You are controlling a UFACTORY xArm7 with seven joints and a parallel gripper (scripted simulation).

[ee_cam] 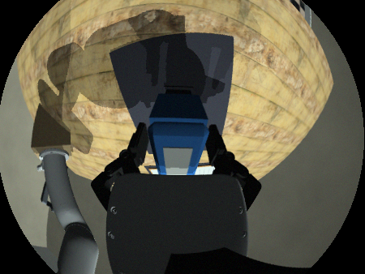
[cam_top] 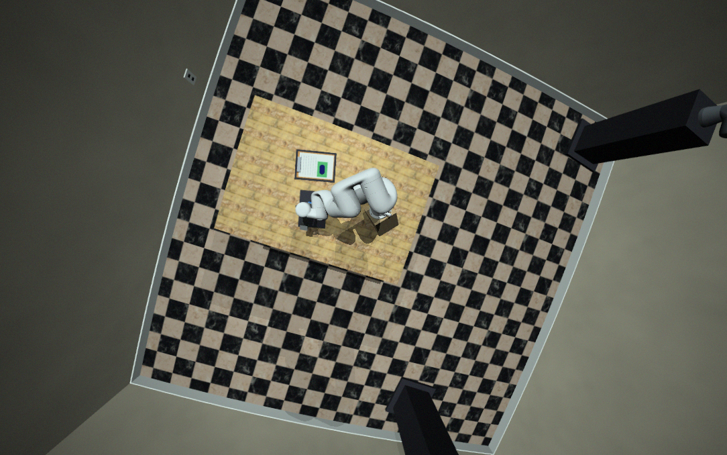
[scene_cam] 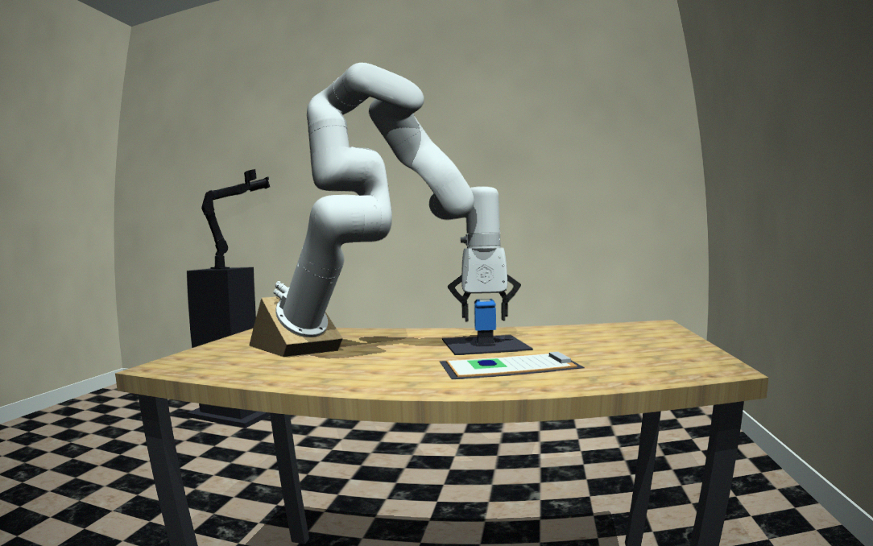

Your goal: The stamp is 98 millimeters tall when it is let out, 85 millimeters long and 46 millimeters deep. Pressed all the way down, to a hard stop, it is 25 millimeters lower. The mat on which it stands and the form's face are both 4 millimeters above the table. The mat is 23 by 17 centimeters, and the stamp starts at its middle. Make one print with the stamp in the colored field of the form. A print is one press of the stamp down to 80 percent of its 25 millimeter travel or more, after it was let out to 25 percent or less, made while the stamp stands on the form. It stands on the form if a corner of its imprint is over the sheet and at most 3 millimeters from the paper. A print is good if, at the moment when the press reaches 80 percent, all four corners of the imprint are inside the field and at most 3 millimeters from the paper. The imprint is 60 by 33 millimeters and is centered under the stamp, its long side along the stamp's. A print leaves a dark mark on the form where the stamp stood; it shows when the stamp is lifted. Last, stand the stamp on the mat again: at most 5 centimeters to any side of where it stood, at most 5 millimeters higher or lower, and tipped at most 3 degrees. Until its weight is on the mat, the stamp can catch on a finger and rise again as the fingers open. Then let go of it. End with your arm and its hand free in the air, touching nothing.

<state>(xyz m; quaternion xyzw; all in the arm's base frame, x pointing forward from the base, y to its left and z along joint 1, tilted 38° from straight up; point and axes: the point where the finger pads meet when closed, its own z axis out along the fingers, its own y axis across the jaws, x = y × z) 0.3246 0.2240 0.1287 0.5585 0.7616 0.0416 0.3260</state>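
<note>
The blue stamp is 20 mm below my hand. The rest, counted from my hand: dark mat: 70 mm below.
</note>
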